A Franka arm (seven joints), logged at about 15 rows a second.
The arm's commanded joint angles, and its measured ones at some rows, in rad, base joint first. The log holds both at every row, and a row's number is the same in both.
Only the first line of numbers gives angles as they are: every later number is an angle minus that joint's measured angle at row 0.
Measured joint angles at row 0:
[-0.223 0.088 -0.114 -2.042 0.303 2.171 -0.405]
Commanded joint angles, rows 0 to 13:
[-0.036 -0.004 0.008 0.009 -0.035 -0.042 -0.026]
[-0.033 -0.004 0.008 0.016 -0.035 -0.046 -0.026]
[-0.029 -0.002 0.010 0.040 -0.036 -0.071 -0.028]
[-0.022 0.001 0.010 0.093 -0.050 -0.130 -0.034]
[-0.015 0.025 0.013 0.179 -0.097 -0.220 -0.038]
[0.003 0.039 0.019 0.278 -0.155 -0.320 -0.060]
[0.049 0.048 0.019 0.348 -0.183 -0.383 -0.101]
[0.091 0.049 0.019 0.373 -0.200 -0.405 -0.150]
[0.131 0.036 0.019 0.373 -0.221 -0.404 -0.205]
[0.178 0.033 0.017 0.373 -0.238 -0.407 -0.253]
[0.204 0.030 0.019 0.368 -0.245 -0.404 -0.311]
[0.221 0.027 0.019 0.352 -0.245 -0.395 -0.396]
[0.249 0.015 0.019 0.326 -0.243 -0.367 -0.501]
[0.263 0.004 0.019 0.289 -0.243 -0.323 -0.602]
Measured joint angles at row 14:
[0.237 0.013 0.029 0.340 -0.228 -0.376 -0.414]
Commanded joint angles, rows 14 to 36:
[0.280 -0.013 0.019 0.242 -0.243 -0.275 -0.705]
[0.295 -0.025 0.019 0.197 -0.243 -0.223 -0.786]
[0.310 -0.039 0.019 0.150 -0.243 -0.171 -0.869]
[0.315 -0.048 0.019 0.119 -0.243 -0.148 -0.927]
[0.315 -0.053 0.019 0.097 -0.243 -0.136 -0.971]
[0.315 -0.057 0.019 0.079 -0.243 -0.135 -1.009]
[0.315 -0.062 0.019 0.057 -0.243 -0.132 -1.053]
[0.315 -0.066 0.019 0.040 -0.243 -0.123 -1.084]
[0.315 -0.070 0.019 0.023 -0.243 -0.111 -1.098]
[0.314 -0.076 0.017 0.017 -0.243 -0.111 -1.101]
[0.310 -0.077 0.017 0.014 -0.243 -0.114 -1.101]
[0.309 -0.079 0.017 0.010 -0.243 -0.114 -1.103]
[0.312 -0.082 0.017 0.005 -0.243 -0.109 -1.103]
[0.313 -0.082 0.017 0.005 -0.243 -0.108 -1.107]
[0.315 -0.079 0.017 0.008 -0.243 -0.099 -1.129]
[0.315 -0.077 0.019 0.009 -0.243 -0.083 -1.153]
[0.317 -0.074 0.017 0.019 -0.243 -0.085 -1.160]
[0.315 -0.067 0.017 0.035 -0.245 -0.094 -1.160]
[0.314 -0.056 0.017 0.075 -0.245 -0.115 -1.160]
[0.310 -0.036 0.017 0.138 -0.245 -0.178 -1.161]
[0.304 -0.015 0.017 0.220 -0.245 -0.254 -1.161]
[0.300 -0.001 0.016 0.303 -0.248 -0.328 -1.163]
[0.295 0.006 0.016 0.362 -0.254 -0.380 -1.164]
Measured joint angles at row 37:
[0.306 -0.039 0.018 0.189 -0.233 -0.240 -1.151]
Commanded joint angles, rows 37 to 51:
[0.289 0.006 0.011 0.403 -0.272 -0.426 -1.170]
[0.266 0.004 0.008 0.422 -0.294 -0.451 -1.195]
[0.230 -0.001 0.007 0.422 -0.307 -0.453 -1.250]
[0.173 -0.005 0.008 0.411 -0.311 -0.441 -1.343]
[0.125 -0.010 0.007 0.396 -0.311 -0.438 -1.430]
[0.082 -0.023 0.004 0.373 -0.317 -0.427 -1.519]
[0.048 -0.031 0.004 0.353 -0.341 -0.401 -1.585]
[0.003 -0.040 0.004 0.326 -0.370 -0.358 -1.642]
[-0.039 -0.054 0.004 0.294 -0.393 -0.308 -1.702]
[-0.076 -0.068 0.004 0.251 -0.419 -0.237 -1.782]
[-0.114 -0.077 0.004 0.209 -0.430 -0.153 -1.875]
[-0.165 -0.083 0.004 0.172 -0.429 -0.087 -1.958]
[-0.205 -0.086 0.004 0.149 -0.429 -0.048 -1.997]
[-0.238 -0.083 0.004 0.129 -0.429 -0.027 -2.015]
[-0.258 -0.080 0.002 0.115 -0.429 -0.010 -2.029]
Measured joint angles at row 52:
[-0.203 -0.038 -0.017 0.196 -0.409 -0.071 -1.982]
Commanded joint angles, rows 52 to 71:
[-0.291 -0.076 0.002 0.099 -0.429 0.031 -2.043]
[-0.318 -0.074 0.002 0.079 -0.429 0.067 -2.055]
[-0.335 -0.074 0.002 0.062 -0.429 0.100 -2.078]
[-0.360 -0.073 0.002 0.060 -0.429 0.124 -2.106]
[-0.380 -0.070 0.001 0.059 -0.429 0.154 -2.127]
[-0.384 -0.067 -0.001 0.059 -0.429 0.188 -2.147]
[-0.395 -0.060 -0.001 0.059 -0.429 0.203 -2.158]
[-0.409 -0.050 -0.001 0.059 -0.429 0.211 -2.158]
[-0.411 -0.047 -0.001 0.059 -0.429 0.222 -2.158]
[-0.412 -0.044 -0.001 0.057 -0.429 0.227 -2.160]
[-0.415 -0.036 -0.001 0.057 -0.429 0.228 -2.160]
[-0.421 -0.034 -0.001 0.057 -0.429 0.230 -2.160]
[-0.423 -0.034 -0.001 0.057 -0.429 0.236 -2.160]
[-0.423 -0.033 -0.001 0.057 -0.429 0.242 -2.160]
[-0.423 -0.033 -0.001 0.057 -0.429 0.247 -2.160]
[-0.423 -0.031 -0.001 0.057 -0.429 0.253 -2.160]
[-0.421 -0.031 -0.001 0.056 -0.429 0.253 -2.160]
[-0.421 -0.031 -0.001 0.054 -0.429 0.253 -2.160]
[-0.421 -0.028 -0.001 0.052 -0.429 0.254 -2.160]
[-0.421 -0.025 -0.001 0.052 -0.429 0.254 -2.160]
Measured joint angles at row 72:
[-0.401 -0.022 -0.017 0.072 -0.411 0.226 -2.153]
